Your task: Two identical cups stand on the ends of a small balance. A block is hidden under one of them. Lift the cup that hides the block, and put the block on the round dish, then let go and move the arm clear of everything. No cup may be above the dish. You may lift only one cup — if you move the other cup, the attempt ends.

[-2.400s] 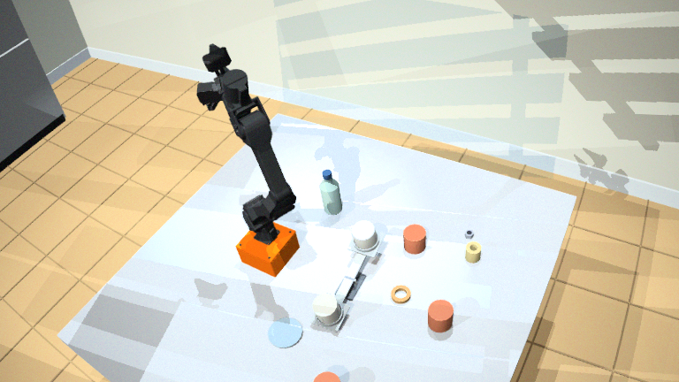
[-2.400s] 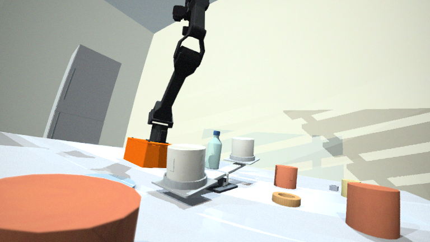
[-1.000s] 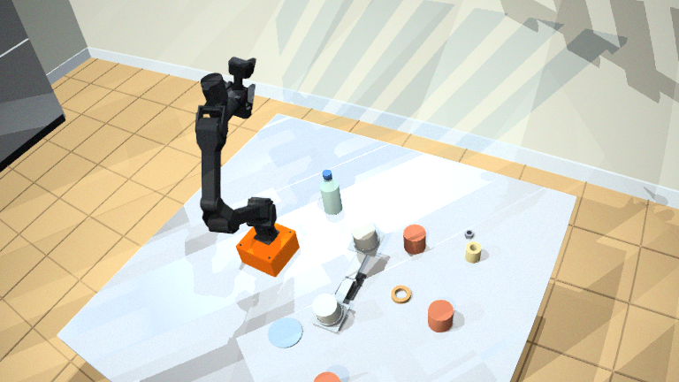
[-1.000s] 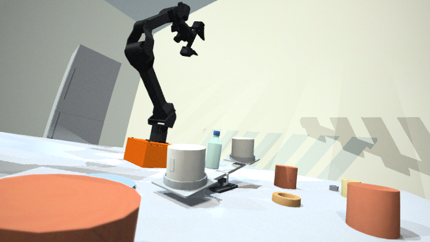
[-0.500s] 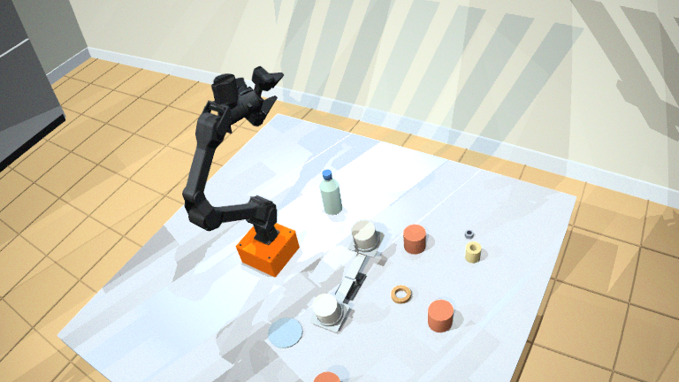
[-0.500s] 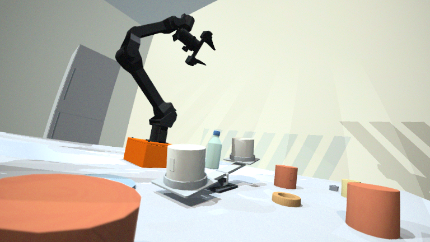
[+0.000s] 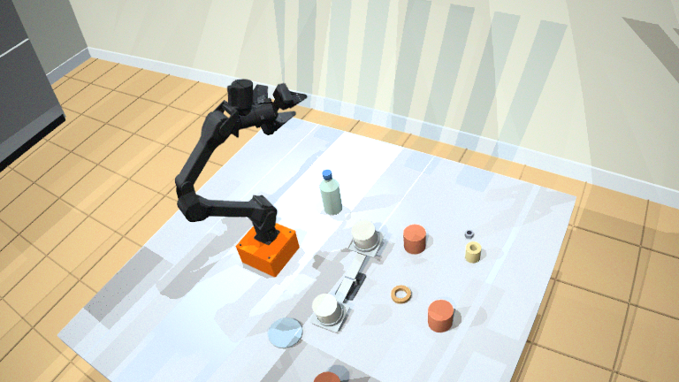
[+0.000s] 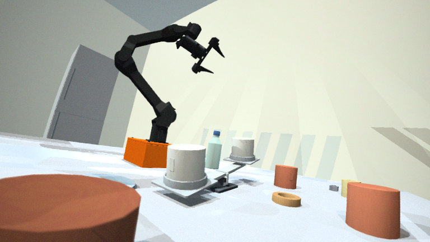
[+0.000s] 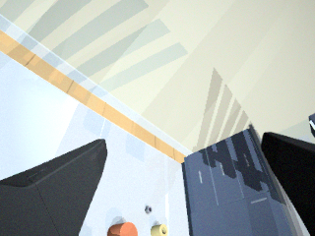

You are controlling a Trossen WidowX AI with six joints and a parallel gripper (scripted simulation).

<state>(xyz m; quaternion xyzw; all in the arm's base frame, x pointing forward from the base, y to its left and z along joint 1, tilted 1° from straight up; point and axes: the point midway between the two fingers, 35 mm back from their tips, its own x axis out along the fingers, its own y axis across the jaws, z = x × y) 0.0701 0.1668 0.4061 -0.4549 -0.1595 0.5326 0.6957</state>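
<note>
Right now the pale grey block is 230 mm ahead of my gripper tip, 330 mm to the right of it and 440 mm below it. Also, from my gripper tip: pale blue round dish 140 mm ahead, 430 mm to the right, 480 mm below; then bottle 60 mm to the left, 370 mm below; then small grey nut 470 mm ahead, 140 mm to the left, 470 mm below.
</note>
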